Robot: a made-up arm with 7 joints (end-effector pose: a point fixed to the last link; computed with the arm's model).
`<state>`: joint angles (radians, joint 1 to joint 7).
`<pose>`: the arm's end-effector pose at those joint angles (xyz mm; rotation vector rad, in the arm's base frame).
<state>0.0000 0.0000 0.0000 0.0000 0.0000 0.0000 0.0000</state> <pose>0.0 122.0 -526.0 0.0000 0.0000 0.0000</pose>
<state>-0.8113 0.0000 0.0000 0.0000 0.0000 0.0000 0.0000</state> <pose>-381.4 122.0 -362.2 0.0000 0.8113 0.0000</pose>
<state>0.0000 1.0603 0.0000 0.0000 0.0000 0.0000 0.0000</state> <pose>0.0 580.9 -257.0 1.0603 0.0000 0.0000</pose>
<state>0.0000 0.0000 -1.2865 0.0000 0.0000 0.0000 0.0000</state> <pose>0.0 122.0 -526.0 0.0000 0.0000 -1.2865</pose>
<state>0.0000 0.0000 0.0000 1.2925 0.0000 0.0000 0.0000</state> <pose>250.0 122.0 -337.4 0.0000 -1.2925 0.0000</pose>
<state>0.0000 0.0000 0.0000 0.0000 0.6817 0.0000 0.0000</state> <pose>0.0 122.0 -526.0 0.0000 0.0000 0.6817</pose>
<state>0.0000 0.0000 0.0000 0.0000 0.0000 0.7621 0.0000</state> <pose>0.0 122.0 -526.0 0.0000 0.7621 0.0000</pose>
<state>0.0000 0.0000 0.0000 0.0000 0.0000 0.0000 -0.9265</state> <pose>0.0 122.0 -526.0 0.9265 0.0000 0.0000</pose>
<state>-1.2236 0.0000 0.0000 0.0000 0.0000 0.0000 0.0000</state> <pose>-494.6 122.0 -179.0 0.0000 1.2236 0.0000</pose>
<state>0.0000 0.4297 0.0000 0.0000 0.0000 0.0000 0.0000</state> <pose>0.0 341.1 -478.2 0.4297 0.0000 0.0000</pose>
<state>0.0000 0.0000 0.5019 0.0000 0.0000 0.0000 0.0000</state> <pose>0.0 122.0 -526.0 0.0000 0.0000 0.5019</pose>
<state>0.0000 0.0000 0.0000 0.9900 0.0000 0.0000 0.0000</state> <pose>217.4 122.0 -408.7 0.0000 -0.9900 0.0000</pose>
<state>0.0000 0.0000 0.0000 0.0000 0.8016 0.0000 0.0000</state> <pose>0.0 122.0 -526.0 0.0000 0.0000 0.8016</pose>
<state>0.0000 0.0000 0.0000 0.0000 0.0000 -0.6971 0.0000</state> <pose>0.0 122.0 -526.0 0.0000 -0.6971 0.0000</pose>
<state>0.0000 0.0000 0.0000 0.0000 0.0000 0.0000 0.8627</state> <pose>0.0 122.0 -526.0 -0.8627 0.0000 0.0000</pose>
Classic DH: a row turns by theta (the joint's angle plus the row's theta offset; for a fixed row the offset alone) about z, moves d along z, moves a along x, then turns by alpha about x. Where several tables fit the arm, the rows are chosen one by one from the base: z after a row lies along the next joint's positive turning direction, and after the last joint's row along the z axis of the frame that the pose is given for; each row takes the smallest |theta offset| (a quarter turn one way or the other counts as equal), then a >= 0, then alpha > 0; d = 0 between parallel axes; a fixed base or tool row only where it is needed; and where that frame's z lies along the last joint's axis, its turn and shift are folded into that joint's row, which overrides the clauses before.
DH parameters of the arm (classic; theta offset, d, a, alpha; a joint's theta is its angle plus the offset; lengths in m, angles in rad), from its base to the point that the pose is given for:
base (fixed): 0 0 0 1.5708
joint 1: 1.5708 -0.122 0 1.5708
joint 2: 1.5708 0 0 1.5708
joint 3: 1.5708 -0.266 0 1.5708
joint 4: 0 0 0 -1.5708
joint 5: 0 -0.26 0 -1.5708
joint 6: -1.5708 0 0 1.5708
joint 7: 1.5708 0 0 1.5708
tool (fixed): -1.5708 0 0 0

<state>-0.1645 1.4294 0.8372 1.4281 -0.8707 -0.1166 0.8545</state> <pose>194.0 448.9 116.4 1.5007 -0.2645 -1.1782</pose>
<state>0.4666 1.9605 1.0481 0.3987 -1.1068 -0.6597 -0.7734</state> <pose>-77.8 556.5 266.5 -2.9236 0.8851 0.2398</pose>
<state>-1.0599 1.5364 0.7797 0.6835 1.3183 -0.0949 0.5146</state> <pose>143.7 593.3 -53.3 0.4695 -1.1697 0.0483</pose>
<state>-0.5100 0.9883 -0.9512 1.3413 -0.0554 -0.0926 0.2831</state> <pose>-43.0 280.1 -378.1 -0.4404 -0.1516 -1.3359</pose>
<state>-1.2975 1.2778 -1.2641 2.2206 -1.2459 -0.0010 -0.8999</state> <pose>-195.3 169.1 -119.6 -0.6139 -1.4140 -1.2739</pose>
